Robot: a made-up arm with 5 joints.
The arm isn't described. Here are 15 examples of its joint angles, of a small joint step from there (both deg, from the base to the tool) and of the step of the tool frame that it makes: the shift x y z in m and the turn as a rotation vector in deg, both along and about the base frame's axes.
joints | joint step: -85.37 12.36 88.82 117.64 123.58 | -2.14 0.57 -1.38 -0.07 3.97
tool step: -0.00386 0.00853 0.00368 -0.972 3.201 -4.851
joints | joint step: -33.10 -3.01 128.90 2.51 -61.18 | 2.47 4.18 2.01 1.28 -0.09
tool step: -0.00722 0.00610 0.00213 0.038 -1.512 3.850
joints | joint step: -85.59 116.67 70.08 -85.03 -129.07 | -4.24 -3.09 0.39 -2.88 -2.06
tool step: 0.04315 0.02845 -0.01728 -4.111 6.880 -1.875
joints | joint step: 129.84 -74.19 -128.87 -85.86 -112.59 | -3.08 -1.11 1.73 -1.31 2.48
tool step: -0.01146 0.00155 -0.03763 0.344 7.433 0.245
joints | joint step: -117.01 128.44 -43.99 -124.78 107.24 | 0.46 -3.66 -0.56 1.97 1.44
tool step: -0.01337 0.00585 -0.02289 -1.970 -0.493 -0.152
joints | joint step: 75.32 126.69 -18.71 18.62 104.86 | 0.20 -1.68 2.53 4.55 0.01
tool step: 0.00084 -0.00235 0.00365 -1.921 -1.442 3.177
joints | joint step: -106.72 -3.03 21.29 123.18 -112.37 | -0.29 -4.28 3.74 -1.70 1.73
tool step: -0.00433 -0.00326 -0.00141 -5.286 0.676 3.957
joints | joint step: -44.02 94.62 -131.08 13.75 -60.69 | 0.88 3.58 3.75 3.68 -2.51
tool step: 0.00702 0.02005 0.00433 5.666 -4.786 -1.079
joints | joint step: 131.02 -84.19 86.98 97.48 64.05 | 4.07 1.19 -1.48 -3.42 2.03
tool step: 0.00143 0.00773 -0.00592 1.484 -7.926 -2.704
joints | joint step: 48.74 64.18 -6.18 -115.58 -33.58 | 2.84 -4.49 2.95 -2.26 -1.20
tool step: 0.00932 -0.00052 0.00878 4.845 -4.660 -4.789
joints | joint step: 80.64 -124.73 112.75 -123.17 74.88 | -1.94 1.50 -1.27 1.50 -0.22
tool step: -0.00626 -0.00339 0.01071 -0.960 -0.069 0.557
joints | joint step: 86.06 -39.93 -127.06 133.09 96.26 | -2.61 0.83 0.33 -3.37 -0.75
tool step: 0.00176 0.00278 -0.00209 -2.335 5.486 1.436
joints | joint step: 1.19 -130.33 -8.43 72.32 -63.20 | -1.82 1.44 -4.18 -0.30 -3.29
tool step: -0.00345 0.00305 0.00341 0.131 0.346 1.330
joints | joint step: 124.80 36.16 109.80 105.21 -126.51 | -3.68 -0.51 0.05 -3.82 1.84
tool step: -0.00254 -0.00164 -0.00304 -2.284 1.673 2.811
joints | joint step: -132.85 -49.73 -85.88 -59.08 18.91 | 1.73 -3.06 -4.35 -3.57 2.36
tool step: 0.00408 -0.01499 0.02788 -6.016 -1.304 -0.215
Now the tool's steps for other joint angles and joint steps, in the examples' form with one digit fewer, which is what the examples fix.
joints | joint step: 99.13 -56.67 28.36 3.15 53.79 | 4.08 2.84 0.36 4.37 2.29
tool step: -0.0084 0.0044 -0.0083 -7.62 -3.91 -1.52
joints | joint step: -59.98 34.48 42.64 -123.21 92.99 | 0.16 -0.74 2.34 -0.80 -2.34
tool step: -0.0054 0.0025 -0.0051 -0.11 -1.61 -0.65
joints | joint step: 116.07 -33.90 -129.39 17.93 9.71 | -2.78 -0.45 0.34 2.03 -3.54
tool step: 0.0102 0.0011 -0.0067 0.60 0.56 -3.36
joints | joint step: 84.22 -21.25 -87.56 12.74 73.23 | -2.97 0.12 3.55 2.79 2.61
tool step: -0.0014 -0.0004 0.0073 1.70 1.25 -4.04
